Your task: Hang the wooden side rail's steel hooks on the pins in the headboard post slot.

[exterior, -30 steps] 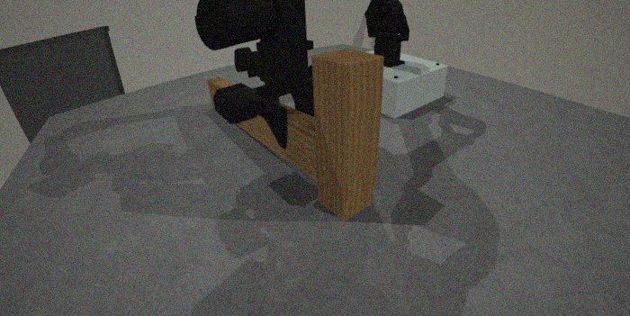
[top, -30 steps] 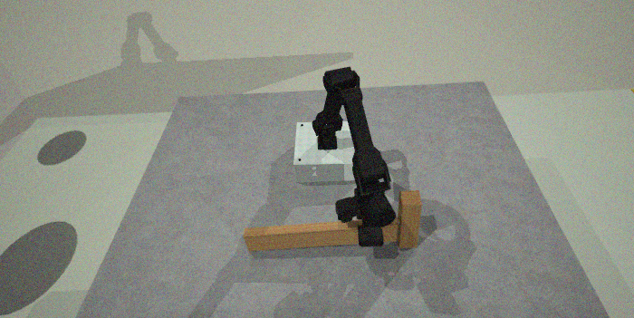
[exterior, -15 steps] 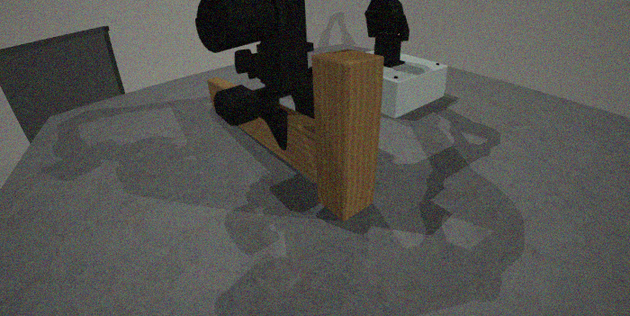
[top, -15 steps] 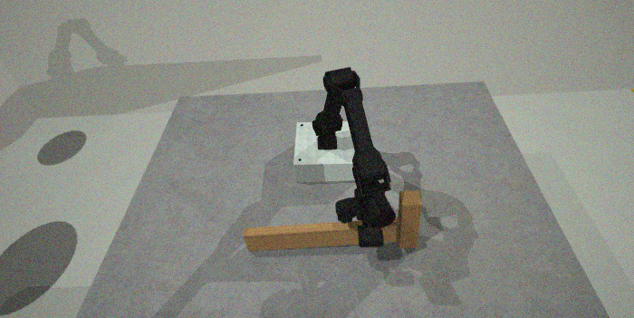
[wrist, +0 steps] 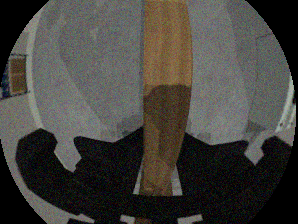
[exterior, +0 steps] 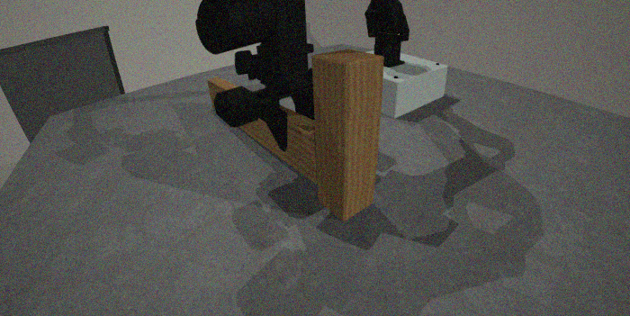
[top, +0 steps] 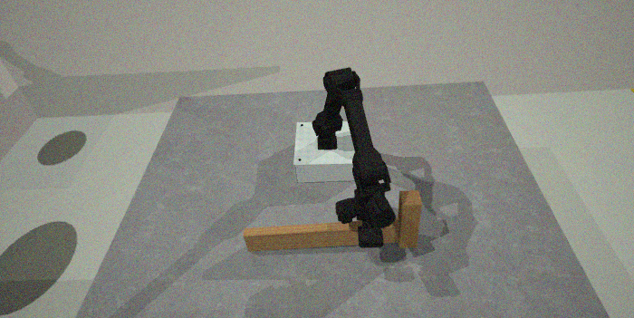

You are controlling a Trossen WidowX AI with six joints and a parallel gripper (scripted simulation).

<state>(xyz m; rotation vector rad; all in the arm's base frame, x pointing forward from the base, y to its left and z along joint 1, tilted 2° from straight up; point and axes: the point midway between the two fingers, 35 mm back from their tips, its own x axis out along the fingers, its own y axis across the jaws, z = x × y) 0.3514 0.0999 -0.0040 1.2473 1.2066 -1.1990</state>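
Now: the headboard post 110 mm to the left of my gripper tip and 50 mm above it.
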